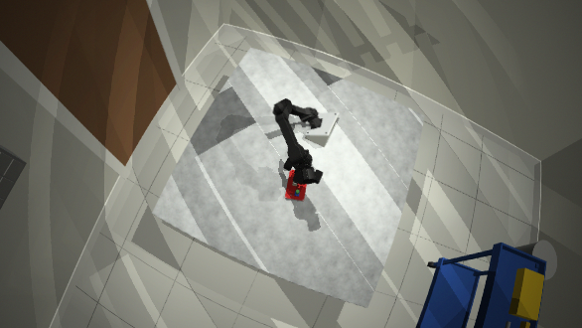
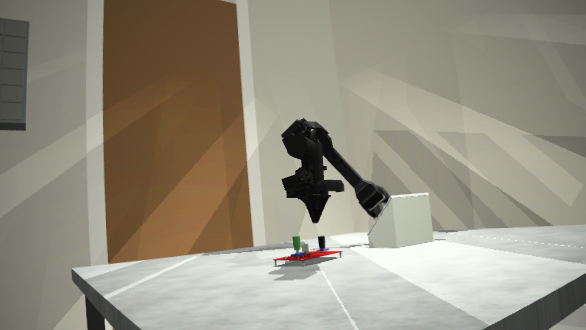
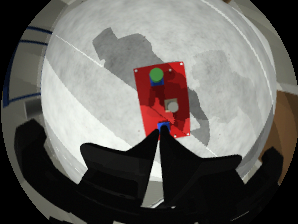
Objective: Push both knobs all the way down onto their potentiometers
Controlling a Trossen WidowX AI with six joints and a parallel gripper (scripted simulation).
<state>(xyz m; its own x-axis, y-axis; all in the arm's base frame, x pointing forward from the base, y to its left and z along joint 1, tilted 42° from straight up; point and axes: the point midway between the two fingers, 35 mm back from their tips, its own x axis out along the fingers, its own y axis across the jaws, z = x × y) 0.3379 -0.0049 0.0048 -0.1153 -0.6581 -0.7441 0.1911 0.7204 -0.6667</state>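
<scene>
Now: the black knob 30 mm behind my gripper tip, 10 mm to the right of it and 50 mm below it. Also, from my gripper tip: green knob 70 mm ahead, 50 mm below.
</scene>
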